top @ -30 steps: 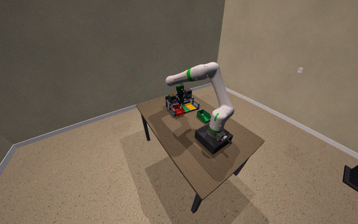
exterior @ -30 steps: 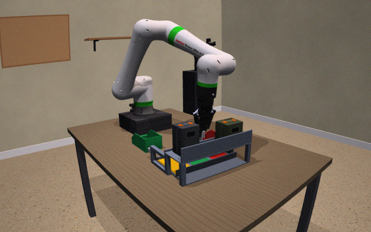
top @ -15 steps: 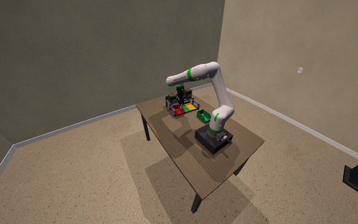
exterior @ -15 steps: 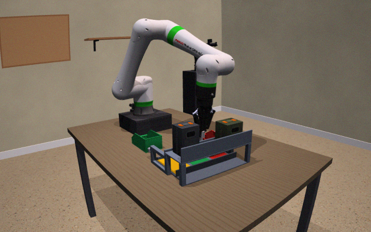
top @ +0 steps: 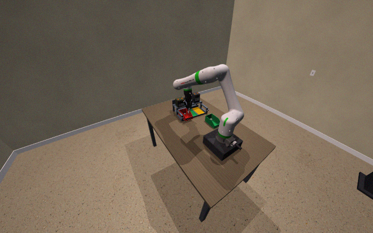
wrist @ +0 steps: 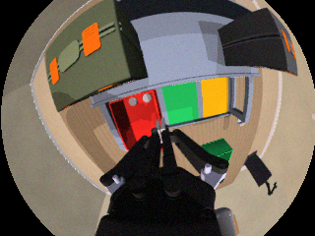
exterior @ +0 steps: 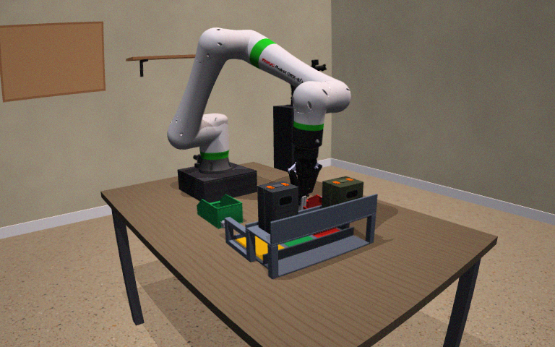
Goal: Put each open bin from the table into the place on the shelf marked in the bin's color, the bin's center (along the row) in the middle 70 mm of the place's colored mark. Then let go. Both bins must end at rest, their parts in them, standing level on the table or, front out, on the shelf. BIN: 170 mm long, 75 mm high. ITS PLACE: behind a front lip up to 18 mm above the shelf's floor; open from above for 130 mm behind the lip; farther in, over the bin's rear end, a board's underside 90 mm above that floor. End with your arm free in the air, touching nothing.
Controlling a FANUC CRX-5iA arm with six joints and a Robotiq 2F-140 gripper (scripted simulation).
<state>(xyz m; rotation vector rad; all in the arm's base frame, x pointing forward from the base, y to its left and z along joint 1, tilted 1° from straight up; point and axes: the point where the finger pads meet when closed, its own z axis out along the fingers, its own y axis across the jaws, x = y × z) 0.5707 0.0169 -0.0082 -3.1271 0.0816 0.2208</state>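
The red bin lies 10 mm behind my hand, 50 mm to the left of it and 40 mm below it. Also, from my hand: green bin (260 mm behind, 170 mm to the right, 60 mm below); olive box (150 mm ahead, 40 mm to the left, 60 mm above); black box (130 mm ahead, 190 mm to the right, 70 mm above).
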